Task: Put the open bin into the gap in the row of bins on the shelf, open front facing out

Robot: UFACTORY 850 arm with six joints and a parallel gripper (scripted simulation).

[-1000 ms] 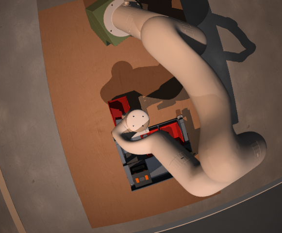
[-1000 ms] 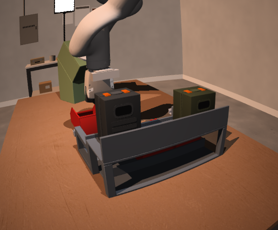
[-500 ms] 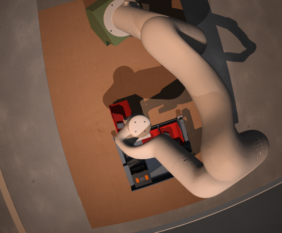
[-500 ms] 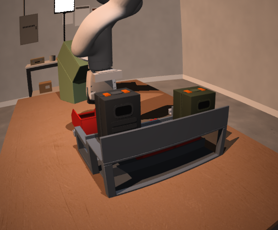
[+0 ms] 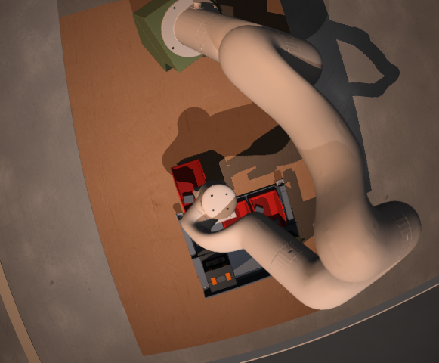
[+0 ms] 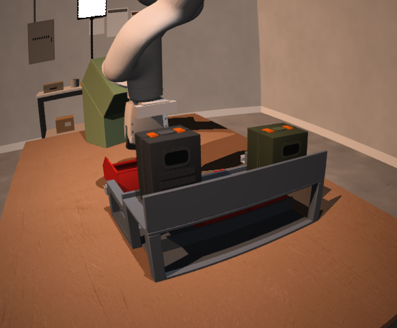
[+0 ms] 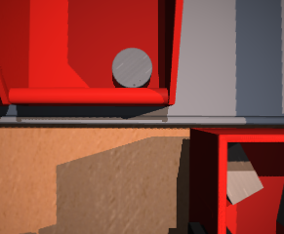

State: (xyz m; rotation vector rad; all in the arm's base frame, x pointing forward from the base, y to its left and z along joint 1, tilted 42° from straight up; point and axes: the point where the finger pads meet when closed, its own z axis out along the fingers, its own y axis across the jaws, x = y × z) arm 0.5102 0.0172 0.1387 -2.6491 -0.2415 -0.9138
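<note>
The red bin lies 5 cm to the right of my hand, 2 cm below it and 1 cm behind it. From my hand the other things lie so: grey part: 19 cm to the left, 8 cm ahead, 7 cm below; grey shelf: 16 cm ahead, 12 cm to the left, 2 cm below; dark part: 7 cm to the right, 5 cm below, 3 cm ahead.
</note>
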